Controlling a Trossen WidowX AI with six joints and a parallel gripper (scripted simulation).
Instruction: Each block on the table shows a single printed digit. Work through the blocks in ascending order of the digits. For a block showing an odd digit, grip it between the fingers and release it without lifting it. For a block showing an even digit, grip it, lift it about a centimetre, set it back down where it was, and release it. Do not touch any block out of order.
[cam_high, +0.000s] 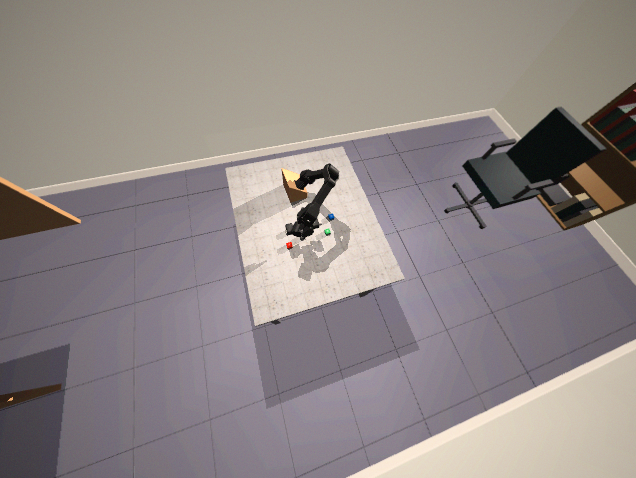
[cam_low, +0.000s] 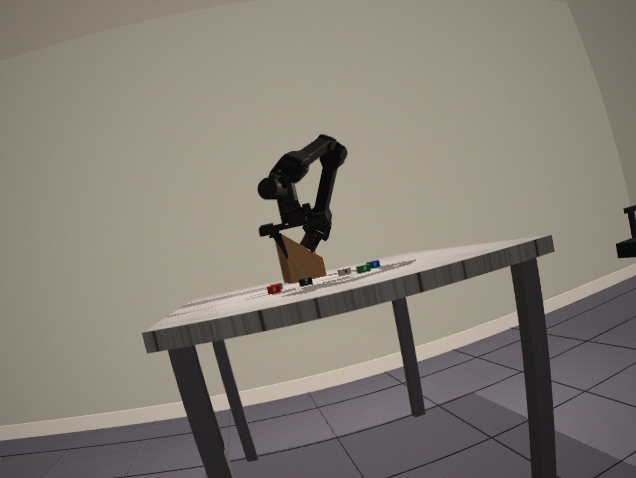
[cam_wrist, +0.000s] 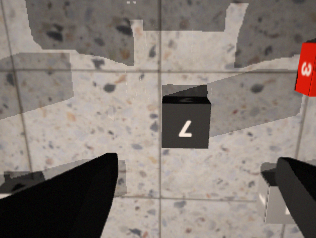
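Right now the green block is 16 cm to the left of my gripper tip, 7 cm below it and 1 cm ahead of it. Round my gripper tip: red block (9 cm to the right, 7 cm below, 3 cm ahead); then dark block (7 cm below); then white block (13 cm to the left, 7 cm below, 7 cm behind).
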